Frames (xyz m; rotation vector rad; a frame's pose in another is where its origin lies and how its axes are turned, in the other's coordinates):
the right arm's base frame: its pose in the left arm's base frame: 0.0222 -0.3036 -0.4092 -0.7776 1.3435 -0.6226
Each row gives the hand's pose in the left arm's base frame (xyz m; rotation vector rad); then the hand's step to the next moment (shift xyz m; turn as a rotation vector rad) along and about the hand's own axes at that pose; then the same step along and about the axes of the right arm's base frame.
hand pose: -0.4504 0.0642 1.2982 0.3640 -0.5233 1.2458
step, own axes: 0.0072 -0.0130 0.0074 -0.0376 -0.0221 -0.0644
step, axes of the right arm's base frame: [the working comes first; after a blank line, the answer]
step, axes of the left arm's base frame: 0.0128 -0.0019 0.0104 0.0240 -0.0020 -0.0740

-0.0031 -0.0100 0.0129 0.0498 0.0564 0.0197
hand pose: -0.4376 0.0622 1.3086 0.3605 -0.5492 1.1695
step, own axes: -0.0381 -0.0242 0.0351 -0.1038 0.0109 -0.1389
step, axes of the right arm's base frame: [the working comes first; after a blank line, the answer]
step, axes of the left arm's base frame: 0.0042 -0.0566 0.0068 -0.0093 -0.0008 -0.1735

0.0407 -0.0401 -0.0031 0.1049 0.1373 -0.0182
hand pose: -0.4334 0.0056 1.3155 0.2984 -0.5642 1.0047
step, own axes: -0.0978 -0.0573 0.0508 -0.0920 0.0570 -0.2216
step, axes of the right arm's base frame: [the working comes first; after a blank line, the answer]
step, axes of the left arm's base frame: -0.0066 -0.1233 -0.0134 -0.0187 0.0713 -0.2353

0.1036 -0.0643 -0.0236 0.0849 0.2306 -0.0210
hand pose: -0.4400 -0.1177 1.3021 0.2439 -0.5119 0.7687
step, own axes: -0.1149 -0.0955 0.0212 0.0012 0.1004 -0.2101
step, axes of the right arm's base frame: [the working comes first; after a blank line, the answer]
step, axes of the left arm's base frame: -0.0087 -0.1439 -0.0447 0.0026 0.1530 -0.1756

0.1385 -0.0519 -0.0300 -0.0124 0.2321 0.0140
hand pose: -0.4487 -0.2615 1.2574 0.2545 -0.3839 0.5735
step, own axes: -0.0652 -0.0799 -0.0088 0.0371 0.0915 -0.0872
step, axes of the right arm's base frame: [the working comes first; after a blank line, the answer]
step, axes of the left arm's base frame: -0.0024 -0.0930 -0.0454 0.0010 0.1214 -0.0512

0.1000 -0.0206 -0.0170 -0.0636 0.1144 0.0145
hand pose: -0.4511 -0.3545 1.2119 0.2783 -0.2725 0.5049
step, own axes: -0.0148 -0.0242 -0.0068 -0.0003 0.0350 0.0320
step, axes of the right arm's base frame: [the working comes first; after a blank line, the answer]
step, axes of the left arm's base frame: 0.0011 -0.0245 -0.0158 -0.0240 0.0188 0.0363

0.0289 -0.0025 -0.0030 -0.0401 -0.0163 -0.0194
